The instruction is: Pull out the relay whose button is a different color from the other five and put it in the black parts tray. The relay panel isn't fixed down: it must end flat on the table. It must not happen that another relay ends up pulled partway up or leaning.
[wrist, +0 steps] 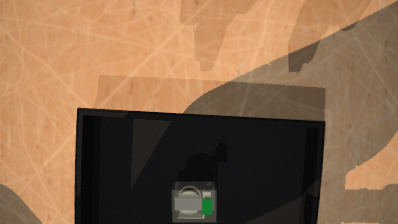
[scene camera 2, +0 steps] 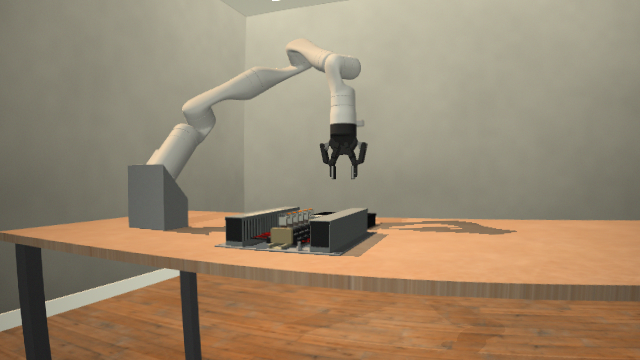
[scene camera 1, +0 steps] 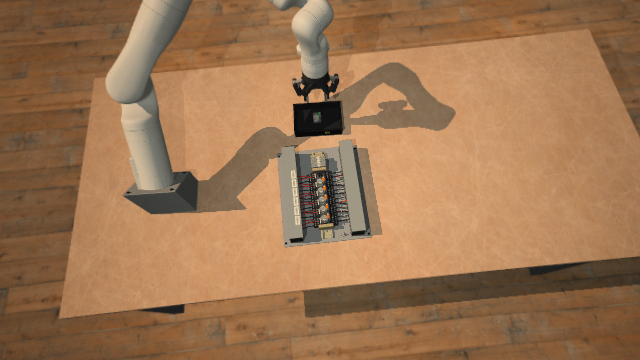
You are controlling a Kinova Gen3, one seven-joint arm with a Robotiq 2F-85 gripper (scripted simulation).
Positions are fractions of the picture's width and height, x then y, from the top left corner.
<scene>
A relay panel shows in scene camera 2 (0.52, 0.65) and in scene camera 1 (0.54, 0.45); in the wrist view it is out of frame.
</scene>
